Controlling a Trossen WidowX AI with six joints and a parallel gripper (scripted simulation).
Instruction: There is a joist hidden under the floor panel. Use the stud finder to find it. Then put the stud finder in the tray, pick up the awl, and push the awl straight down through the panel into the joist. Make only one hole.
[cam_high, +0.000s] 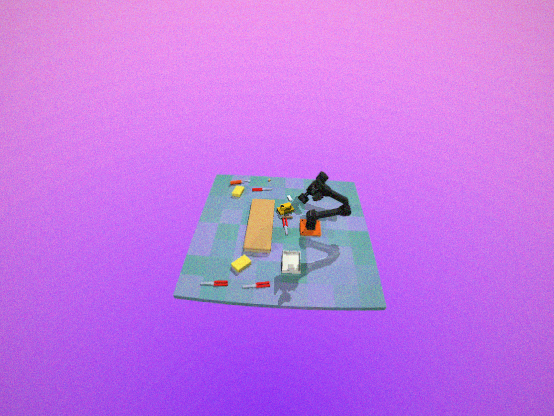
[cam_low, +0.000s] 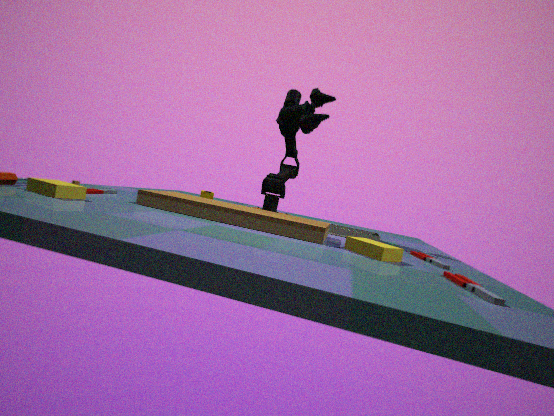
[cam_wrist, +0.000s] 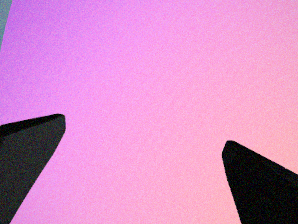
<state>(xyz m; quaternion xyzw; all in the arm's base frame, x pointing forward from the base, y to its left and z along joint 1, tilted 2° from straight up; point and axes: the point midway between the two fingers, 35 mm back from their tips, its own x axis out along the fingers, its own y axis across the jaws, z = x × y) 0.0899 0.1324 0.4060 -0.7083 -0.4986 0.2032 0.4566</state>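
My gripper tip is 39 cm above the yellow stud finder, 36 cm to the left of it and 10 cm short of it. Also, from my gripper tip: white tray: 42 cm below, 15 cm to the left, 7 cm ahead; awl: 42 cm below, 28 cm to the right, 11 cm ahead.
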